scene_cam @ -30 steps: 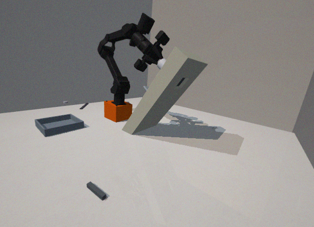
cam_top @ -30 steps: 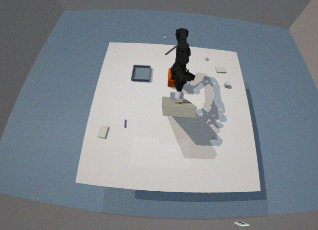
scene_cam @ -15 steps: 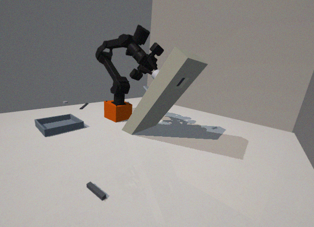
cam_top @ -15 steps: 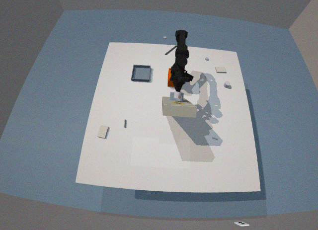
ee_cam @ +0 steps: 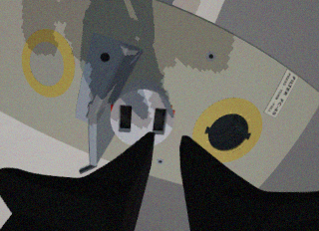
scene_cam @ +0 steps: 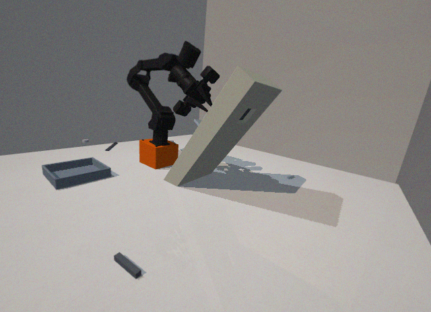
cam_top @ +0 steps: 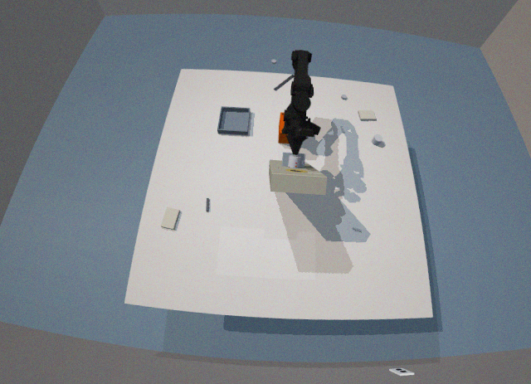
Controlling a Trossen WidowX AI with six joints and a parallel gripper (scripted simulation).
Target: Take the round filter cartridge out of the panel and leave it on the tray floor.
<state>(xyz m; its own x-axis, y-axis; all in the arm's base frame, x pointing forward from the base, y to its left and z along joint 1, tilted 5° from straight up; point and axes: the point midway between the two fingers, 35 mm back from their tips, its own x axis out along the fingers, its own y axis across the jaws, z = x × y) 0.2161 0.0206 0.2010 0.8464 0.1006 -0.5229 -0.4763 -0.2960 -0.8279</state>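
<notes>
Now: the round filter cartridge 3 cm below my gripper tip and 1 cm ahead of it. Also, from my gripper tip: tray (32 cm to the right, 29 cm behind, 25 cm below).
</notes>
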